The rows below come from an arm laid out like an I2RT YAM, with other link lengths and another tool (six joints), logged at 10 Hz.
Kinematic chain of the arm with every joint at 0, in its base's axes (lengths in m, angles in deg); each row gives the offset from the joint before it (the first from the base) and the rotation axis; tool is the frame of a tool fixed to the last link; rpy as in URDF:
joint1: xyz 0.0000 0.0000 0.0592 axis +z
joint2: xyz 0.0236 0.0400 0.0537 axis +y
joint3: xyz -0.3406 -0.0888 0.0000 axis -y
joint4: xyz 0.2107 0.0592 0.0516 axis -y
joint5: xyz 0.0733 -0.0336 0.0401 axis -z
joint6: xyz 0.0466 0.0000 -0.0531 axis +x
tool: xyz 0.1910 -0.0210 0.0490 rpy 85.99 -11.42 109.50
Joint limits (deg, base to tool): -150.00..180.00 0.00..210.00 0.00..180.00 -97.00..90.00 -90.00..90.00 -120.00..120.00
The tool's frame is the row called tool.
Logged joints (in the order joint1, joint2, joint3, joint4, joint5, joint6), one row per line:
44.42, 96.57, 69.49, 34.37, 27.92, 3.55
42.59, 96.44, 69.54, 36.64, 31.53, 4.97
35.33, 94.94, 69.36, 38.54, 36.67, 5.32
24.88, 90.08, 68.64, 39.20, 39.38, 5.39
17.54, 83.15, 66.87, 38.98, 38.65, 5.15
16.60, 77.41, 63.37, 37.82, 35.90, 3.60
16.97, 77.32, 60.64, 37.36, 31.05, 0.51
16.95, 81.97, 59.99, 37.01, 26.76, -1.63
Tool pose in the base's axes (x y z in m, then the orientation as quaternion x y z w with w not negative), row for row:
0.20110, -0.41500, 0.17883, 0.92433, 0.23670, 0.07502, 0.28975
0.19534, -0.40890, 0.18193, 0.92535, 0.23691, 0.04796, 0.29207
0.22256, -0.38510, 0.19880, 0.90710, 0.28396, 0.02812, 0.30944
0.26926, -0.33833, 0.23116, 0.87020, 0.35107, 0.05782, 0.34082
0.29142, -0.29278, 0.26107, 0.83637, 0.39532, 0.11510, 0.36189
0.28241, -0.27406, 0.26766, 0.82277, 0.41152, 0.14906, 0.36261
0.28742, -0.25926, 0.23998, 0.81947, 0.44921, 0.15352, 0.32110
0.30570, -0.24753, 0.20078, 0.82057, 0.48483, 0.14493, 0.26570
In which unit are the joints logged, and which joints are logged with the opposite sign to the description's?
The joints are logged in degrees. Opposite sign: joint1, joint4.
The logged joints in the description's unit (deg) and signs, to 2 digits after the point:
-44.42, 96.57, 69.49, -34.37, 27.92, 3.55
-42.59, 96.44, 69.54, -36.64, 31.53, 4.97
-35.33, 94.94, 69.36, -38.54, 36.67, 5.32
-24.88, 90.08, 68.64, -39.20, 39.38, 5.39
-17.54, 83.15, 66.87, -38.98, 38.65, 5.15
-16.60, 77.41, 63.37, -37.82, 35.90, 3.60
-16.97, 77.32, 60.64, -37.36, 31.05, 0.51
-16.95, 81.97, 59.99, -37.01, 26.76, -1.63

